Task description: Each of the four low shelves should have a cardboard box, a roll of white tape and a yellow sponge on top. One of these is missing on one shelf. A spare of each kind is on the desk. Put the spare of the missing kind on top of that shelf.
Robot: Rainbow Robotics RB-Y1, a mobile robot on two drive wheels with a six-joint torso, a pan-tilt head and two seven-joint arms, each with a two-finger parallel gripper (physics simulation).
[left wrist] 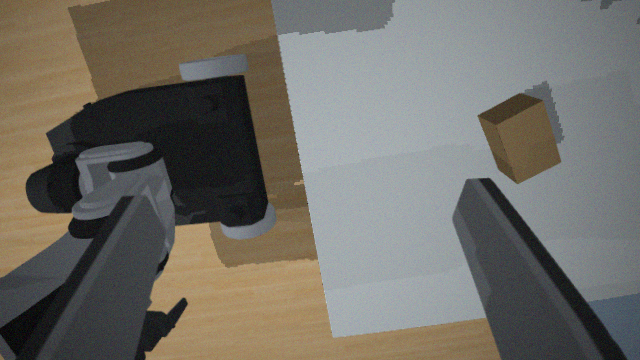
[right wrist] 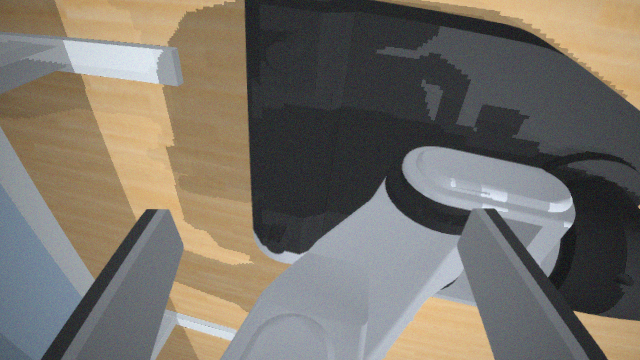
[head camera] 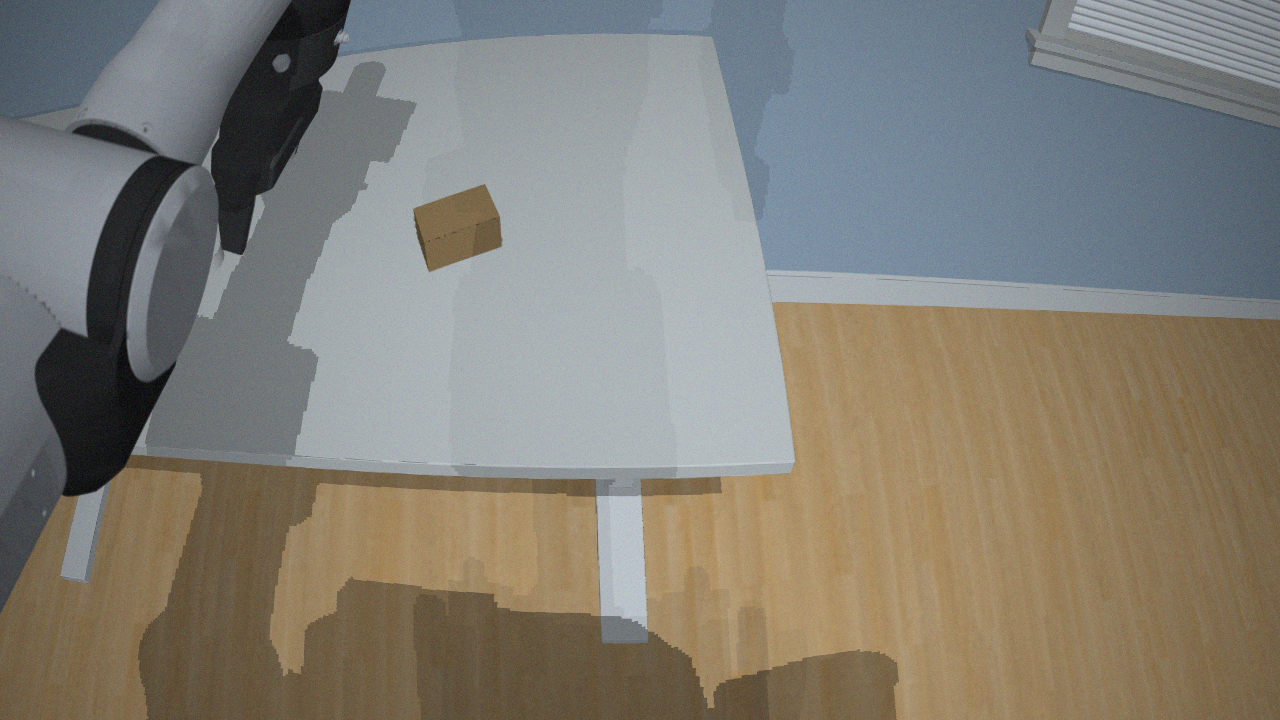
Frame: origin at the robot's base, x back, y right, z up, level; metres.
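Seen in the pictures: left gripper, fingertip midpoint: (left wrist: 309,207) (head camera: 259,198); right gripper, fingertip midpoint: (left wrist: 167,299) (right wrist: 321,228).
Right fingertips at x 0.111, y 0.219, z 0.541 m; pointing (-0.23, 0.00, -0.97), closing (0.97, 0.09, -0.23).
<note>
A point is followed by its place in that frame.
A brown cardboard box (head camera: 458,231) @[x -0.530, y -0.162, z 0.768 m] (left wrist: 526,142) @[x -0.553, y -0.174, z 0.771 m] lies on the white desk (head camera: 554,385) @[x -0.366, y -0.048, z 0.721 m] (left wrist: 390,225) @[x -0.393, y -0.045, z 0.721 m]. My left gripper (left wrist: 309,207) @[x -0.303, y -0.269, z 1.052 m] is open and empty, high above the desk's edge. In the left wrist view the box is just beyond the tip of its right-hand finger, apart from it. In the head view the left arm covers the left part of the desk and most of this gripper. My right gripper (right wrist: 321,228) @[x 0.111, y 0.219, z 0.541 m] is open and empty, over the floor beside my base. The spare tape, the spare sponge and the low shelves do not show in these views.
My black base (left wrist: 210,150) @[x 0.041, y -0.034, z 0.192 m] (right wrist: 320,165) @[x 0.057, y -0.010, z 0.191 m] stands on the wooden floor (head camera: 1011,501) @[x -0.563, y 0.872, z 0.001 m] near the desk's front edge. White desk feet (head camera: 622,573) (right wrist: 115,60) reach out below the top. A blue wall (head camera: 904,179) @[x -1.098, y 0.584, z 0.387 m] rises behind the desk, with a window blind (head camera: 1190,44) @[x -1.116, y 1.187, z 0.902 m] at the upper right.
</note>
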